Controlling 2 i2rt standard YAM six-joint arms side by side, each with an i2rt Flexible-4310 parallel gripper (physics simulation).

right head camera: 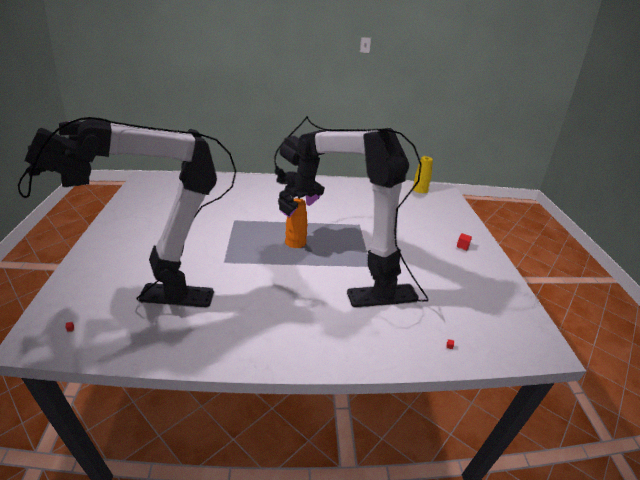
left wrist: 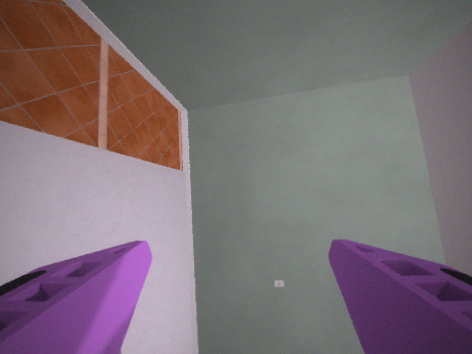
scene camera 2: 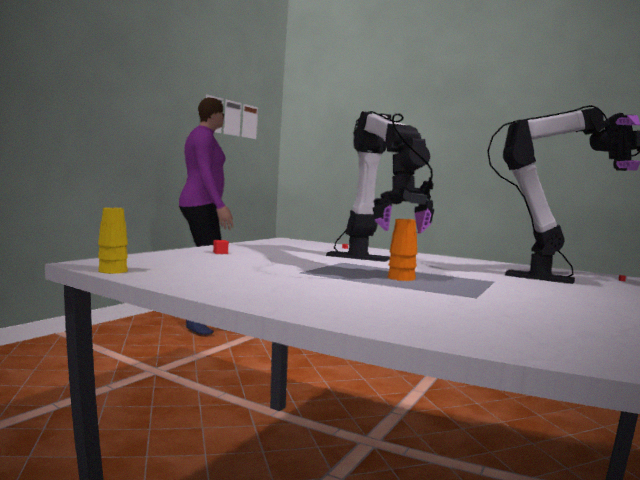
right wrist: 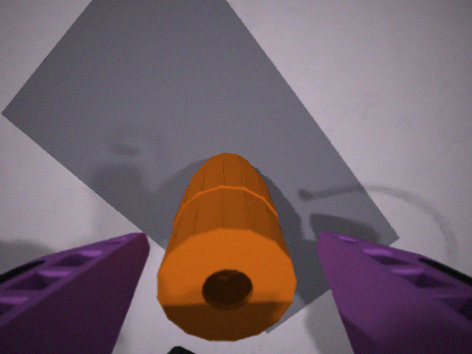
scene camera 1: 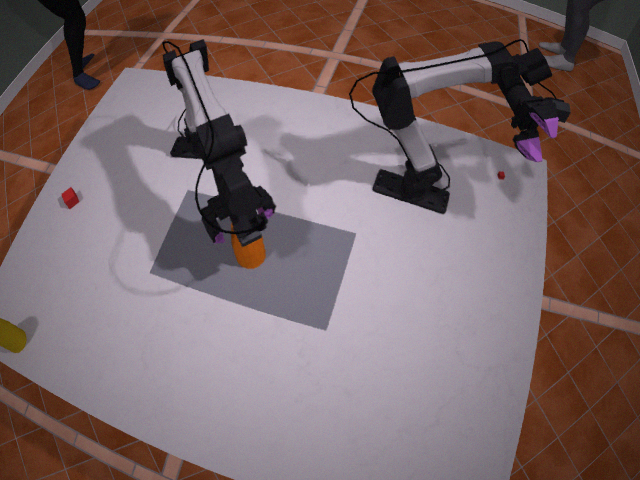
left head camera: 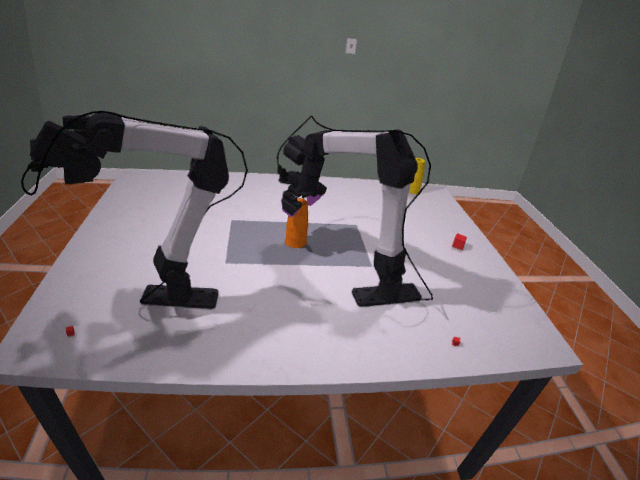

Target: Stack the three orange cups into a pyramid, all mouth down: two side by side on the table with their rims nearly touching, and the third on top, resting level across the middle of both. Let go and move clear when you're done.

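Frame: origin at the left arm's base, x back, y right, z up, level; centimetres.
Seen in the pictures: left gripper, fingertip midpoint: [left wrist: 239,248] [scene camera 2: 638,143] [scene camera 1: 546,150]; right gripper, fingertip midpoint: [right head camera: 298,210] [scene camera 2: 403,231] [right wrist: 233,240] [left head camera: 299,210]; left arm's base, link origin: [right head camera: 176,296] [scene camera 2: 539,278] [scene camera 1: 411,192] [left head camera: 180,297]; right arm's base, link origin: [right head camera: 382,296] [scene camera 2: 357,257] [left head camera: 386,295].
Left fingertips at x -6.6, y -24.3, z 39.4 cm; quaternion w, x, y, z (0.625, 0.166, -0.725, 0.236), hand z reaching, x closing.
Offsets run from my left fingertips to a thing's top centre. Level surfaces: height alone.
The three orange cups @[dx -24.0, dy +55.7, dz -24.2 cm] [left head camera: 296,229] [right head camera: 296,229] @[dx -24.0, dy +55.7, dz -27.5 cm] [scene camera 1: 251,256] [scene camera 2: 402,253] [right wrist: 226,210] are nested in one upright stack, mouth down, on the grey mat @[dz -39.3 cm] [left head camera: 248,248] [scene camera 1: 305,289] [scene camera 2: 465,289] [right wrist: 165,60]. My right gripper [left head camera: 301,205] [right head camera: 299,205] [scene camera 1: 242,224] [scene camera 2: 404,228] [right wrist: 233,240] points down at the stack's top. It is open, with one finger on each side of the top and a gap to both in the right wrist view. My left gripper [scene camera 1: 545,146] [scene camera 2: 627,142] [left wrist: 239,248] is open and empty, raised far from the cups.
A yellow cup stack @[dx -71.3, dy +109.7, dz -24.2 cm] [left head camera: 417,178] [right head camera: 423,175] [scene camera 1: 12,335] [scene camera 2: 112,240] stands near a table corner. A larger red cube @[dx -27.1, dy +115.6, dz -35.4 cm] [left head camera: 459,241] [right head camera: 464,241] [scene camera 1: 70,197] [scene camera 2: 220,246] and small red cubes @[dx +22.3, dy +0.0, dz -37.8 cm] [left head camera: 70,330] @[dx +20.3, dy +97.2, dz -37.8 cm] [left head camera: 455,341] lie on the table. A person [scene camera 2: 204,165] stands beyond it.
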